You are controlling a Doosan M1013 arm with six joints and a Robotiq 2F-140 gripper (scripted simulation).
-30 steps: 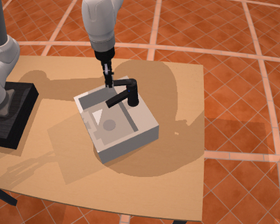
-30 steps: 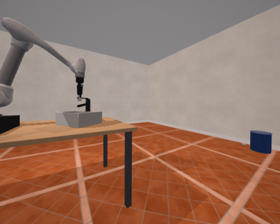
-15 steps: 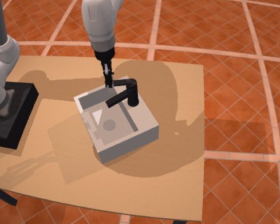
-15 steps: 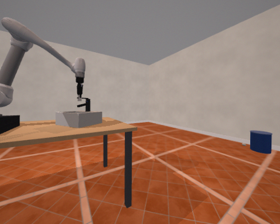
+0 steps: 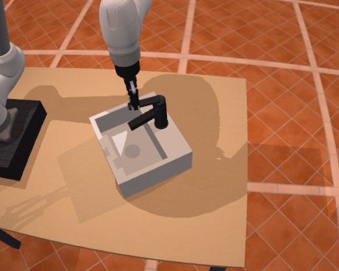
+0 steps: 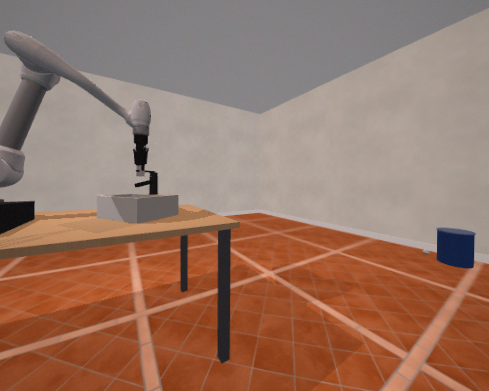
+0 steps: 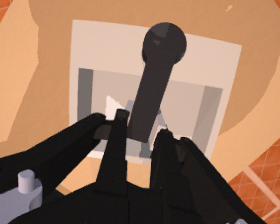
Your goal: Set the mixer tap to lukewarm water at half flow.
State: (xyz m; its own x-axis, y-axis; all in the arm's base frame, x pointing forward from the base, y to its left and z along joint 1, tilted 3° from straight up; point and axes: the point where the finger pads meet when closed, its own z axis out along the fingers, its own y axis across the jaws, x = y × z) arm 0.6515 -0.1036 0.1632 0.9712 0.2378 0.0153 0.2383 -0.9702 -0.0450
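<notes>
Right now my hand is 60 mm short of the black mixer tap, 10 mm to the right of it and 50 mm above it. The rest, counted from my hand: grey sink basin 20 mm behind, 20 mm to the right, 230 mm below; lever 30 mm ahead, 10 mm to the left.
</notes>
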